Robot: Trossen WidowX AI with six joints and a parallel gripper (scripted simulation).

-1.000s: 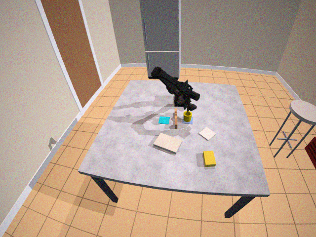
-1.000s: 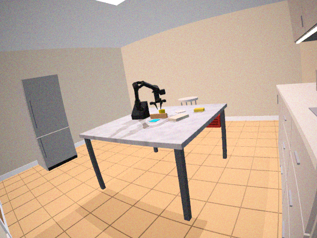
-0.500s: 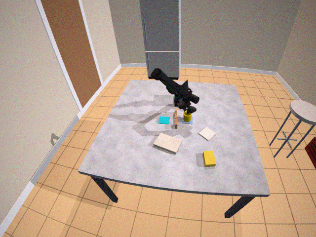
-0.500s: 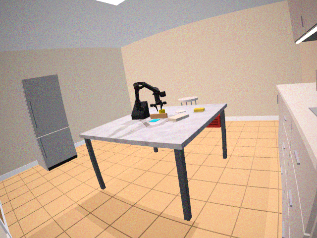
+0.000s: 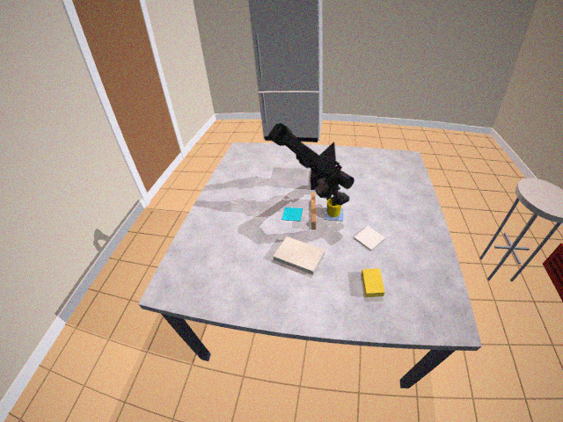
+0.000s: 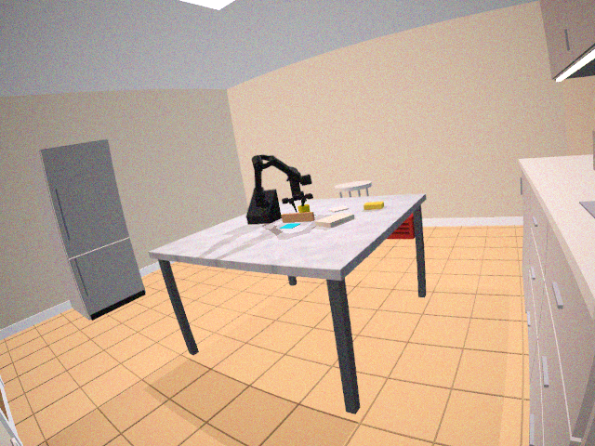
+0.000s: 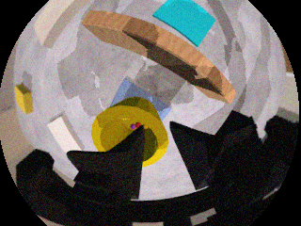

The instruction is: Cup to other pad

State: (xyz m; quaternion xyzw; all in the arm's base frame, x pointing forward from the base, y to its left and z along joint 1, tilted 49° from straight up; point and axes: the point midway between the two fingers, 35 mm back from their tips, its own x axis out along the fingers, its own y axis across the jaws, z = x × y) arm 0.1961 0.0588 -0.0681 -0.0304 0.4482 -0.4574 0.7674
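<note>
Now: the yellow cup 20 mm to the left of my gripper tip and 20 mm ahead of it. The rest, counted from my gripper tip: wooden bar 80 mm to the right, 50 mm ahead, 20 mm below; then white tile 200 mm to the left, 150 mm ahead, 30 mm below; then cyan pad 180 mm to the right, 70 mm ahead, 40 mm below.
</note>
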